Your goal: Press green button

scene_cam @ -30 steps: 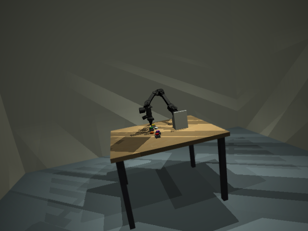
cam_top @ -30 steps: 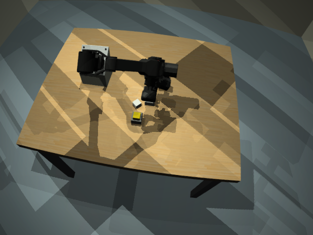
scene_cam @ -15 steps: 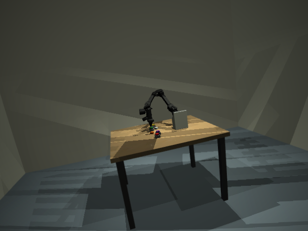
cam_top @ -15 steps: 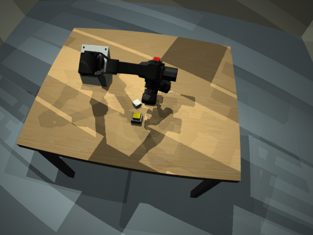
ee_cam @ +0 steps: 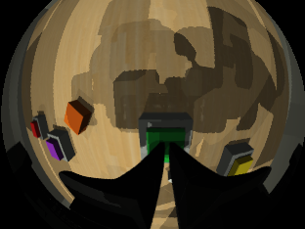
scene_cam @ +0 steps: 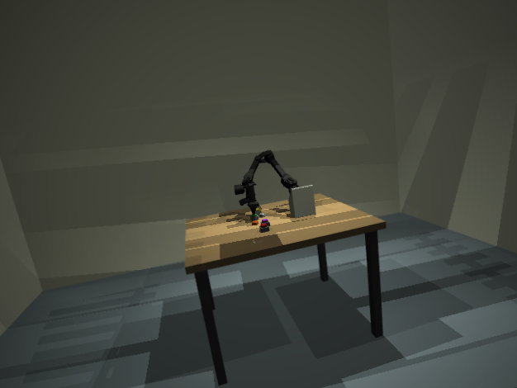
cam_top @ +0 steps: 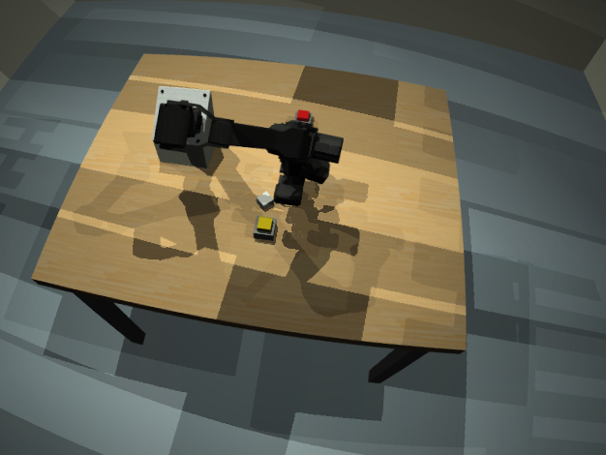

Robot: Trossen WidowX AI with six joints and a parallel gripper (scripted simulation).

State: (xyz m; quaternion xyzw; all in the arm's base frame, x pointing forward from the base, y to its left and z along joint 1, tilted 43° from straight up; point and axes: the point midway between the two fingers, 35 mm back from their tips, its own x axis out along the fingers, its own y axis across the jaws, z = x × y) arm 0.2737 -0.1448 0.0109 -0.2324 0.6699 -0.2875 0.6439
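Right now the green button is 1 cm below my gripper tip. Round my gripper tip: orange block 11 cm to the left, 2 cm below, 2 cm ahead; grey block 6 cm behind, 2 cm to the right, 2 cm below; yellow button 11 cm to the right, 5 cm behind.
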